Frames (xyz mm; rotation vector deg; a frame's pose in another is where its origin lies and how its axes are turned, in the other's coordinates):
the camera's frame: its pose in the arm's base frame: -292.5 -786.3 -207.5 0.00 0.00 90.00
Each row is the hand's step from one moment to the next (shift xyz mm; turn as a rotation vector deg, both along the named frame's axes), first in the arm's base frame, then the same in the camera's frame.
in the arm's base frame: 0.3 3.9 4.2 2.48 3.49 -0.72
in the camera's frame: 3.9 -0.3 4.2 3.49 -2.48 -0.72
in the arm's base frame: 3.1 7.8 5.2 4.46 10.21 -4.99
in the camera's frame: 7.8 -3.1 5.2 10.21 -4.46 -4.99
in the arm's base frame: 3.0 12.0 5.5 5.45 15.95 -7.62
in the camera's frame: 12.0 -3.0 5.5 15.95 -5.45 -7.62
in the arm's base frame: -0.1 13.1 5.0 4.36 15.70 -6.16
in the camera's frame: 13.1 0.1 5.0 15.70 -4.36 -6.16
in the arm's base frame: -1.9 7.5 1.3 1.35 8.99 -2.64
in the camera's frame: 7.5 1.9 1.3 8.99 -1.35 -2.64
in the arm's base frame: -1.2 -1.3 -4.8 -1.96 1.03 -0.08
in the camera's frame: -1.3 1.2 -4.8 1.03 1.96 -0.08
